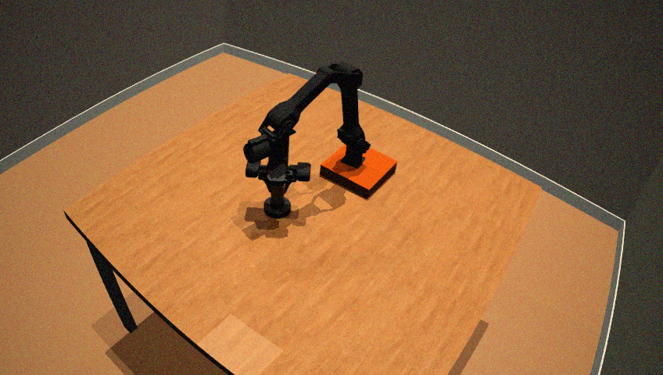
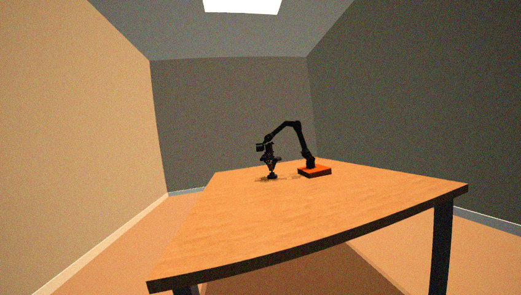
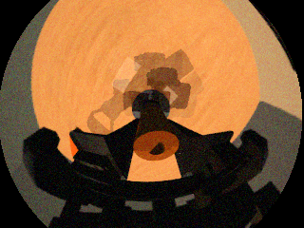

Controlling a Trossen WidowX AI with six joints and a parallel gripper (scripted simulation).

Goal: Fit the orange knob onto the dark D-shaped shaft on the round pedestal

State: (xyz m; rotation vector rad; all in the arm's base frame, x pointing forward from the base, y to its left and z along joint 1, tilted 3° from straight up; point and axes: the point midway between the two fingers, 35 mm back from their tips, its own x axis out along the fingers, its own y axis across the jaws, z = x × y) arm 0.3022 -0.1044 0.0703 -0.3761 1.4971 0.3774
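My gripper tip is now 2 cm below the orange knob. The rest, counted from my gripper tip: round pedestal (4 cm below).
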